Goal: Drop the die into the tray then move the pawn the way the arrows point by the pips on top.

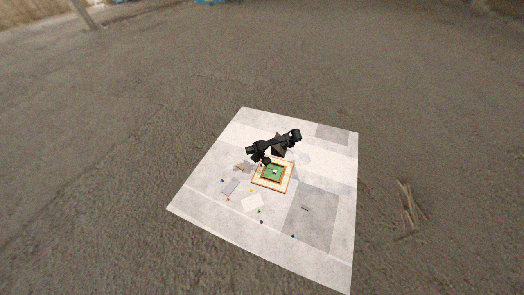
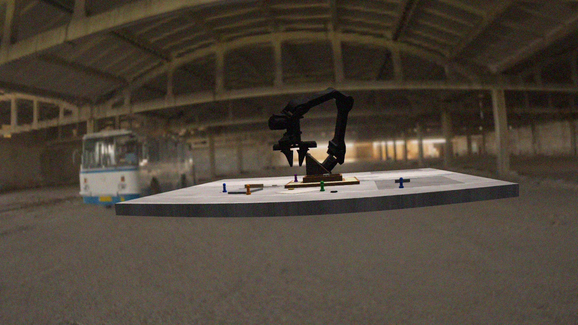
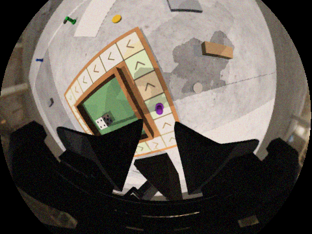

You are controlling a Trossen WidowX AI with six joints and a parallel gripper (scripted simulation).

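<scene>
Now: gripper tip 50 mm above the purple pawn. From my gripper tip the other things lie so: white die: 10 mm ahead, 130 mm to the left, 50 mm below; then green tray: 10 mm ahead, 110 mm to the left, 70 mm below; then tan block: 90 mm ahead, 160 mm to the right, 70 mm below.
</scene>
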